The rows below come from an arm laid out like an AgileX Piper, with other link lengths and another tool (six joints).
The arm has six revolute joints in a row. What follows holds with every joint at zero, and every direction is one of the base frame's.
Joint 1 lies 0.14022 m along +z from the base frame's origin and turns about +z.
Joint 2 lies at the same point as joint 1 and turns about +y.
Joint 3 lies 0.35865 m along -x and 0.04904 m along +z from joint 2 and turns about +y.
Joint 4 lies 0.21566 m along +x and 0.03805 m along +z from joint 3 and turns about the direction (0.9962, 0, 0.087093).
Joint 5 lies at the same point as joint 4 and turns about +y.
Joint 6 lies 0.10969 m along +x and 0.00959 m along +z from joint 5 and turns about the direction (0.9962, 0, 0.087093).
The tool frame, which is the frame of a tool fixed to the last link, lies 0.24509 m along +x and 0.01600 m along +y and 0.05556 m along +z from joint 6; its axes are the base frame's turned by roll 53.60, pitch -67.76 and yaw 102.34 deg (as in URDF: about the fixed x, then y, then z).
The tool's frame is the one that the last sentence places.
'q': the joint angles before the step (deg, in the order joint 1, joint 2, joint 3, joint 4, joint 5, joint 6). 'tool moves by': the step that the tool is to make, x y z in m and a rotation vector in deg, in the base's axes. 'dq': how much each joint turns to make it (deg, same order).
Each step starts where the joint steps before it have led.
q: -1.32 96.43 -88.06 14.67 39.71 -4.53
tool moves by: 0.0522 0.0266 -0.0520 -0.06 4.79 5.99
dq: 0.00 13.40 -13.70 4.06 6.59 -6.24
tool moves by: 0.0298 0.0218 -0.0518 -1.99 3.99 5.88
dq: 0.81 10.83 -12.42 0.23 6.87 -3.84
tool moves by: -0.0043 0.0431 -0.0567 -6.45 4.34 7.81
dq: 5.33 6.93 -7.22 -5.73 5.32 -1.09
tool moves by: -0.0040 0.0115 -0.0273 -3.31 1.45 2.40
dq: 2.29 2.14 -0.39 -3.15 0.04 0.01
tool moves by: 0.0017 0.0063 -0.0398 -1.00 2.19 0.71
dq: 0.85 3.72 -0.22 -0.68 -1.22 -0.01
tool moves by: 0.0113 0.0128 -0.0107 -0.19 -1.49 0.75
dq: 1.21 1.72 -0.05 -0.35 -3.16 0.00
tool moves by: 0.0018 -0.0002 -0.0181 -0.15 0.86 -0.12
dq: 0.00 1.77 -0.15 0.01 -0.76 0.00
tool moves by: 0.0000 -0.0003 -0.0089 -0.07 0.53 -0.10
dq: -0.01 0.81 -0.02 -0.01 -0.26 0.06
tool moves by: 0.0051 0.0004 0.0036 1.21 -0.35 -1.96
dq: 0.01 -0.01 -0.10 0.23 -0.69 2.06
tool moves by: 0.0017 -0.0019 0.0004 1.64 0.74 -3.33
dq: -0.01 0.01 -0.02 0.01 0.00 3.78
